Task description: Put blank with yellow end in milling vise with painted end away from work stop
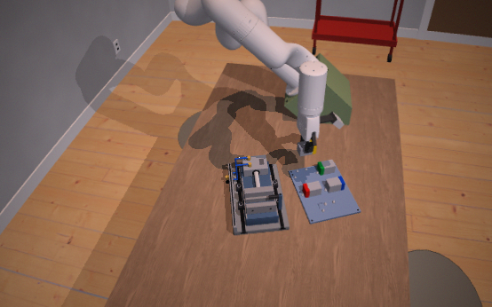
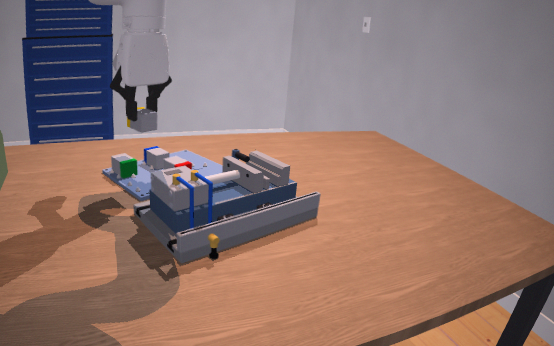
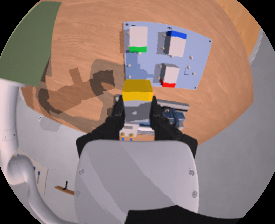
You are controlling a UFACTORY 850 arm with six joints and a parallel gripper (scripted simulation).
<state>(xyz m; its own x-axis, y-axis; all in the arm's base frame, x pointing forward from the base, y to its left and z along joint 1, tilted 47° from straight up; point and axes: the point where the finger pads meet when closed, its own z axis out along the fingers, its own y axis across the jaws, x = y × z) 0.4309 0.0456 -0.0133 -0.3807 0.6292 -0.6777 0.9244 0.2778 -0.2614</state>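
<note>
Right now my hand is 20 mm above the yellow-ended blank. From my hand the other things lie so: green-ended blank: 150 mm below, 80 mm to the left, 30 mm behind; red-ended blank: 150 mm below, 80 mm ahead, 30 mm to the left; blue-ended blank: 150 mm below, 120 mm to the left, 50 mm ahead.
</note>
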